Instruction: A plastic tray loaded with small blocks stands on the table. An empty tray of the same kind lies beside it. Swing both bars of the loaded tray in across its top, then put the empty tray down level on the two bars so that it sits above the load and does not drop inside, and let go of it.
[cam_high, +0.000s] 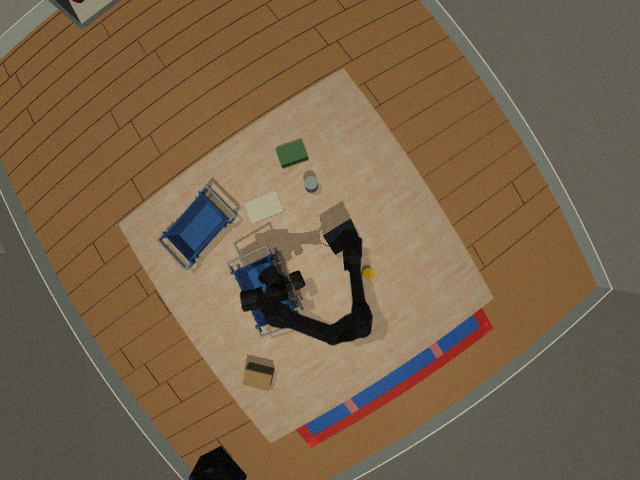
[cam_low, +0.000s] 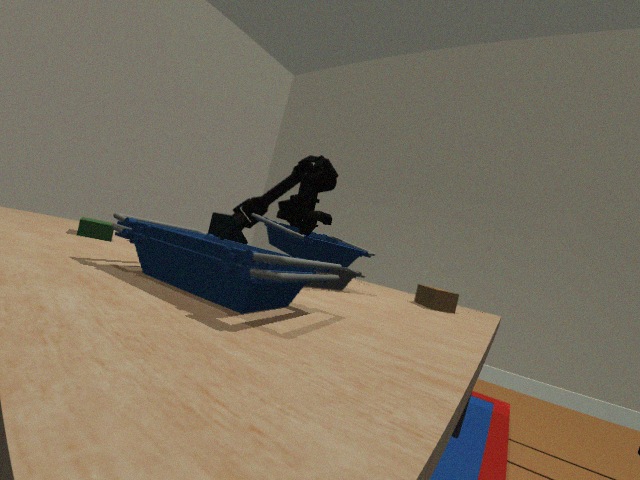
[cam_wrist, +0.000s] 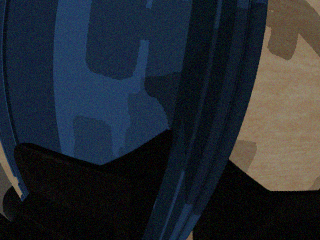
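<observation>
Right now the blue tray is 70 mm ahead of my gripper tip, 20 mm to the right of it and 20 mm above it. The rest, counted from my gripper tip: grey cylinder 340 mm behind, 250 mm to the right, 60 mm below; then pale sheet 120 mm behind, 300 mm to the right, 90 mm below; then yellow disc 300 mm behind, 200 mm to the left, 90 mm below.
</observation>
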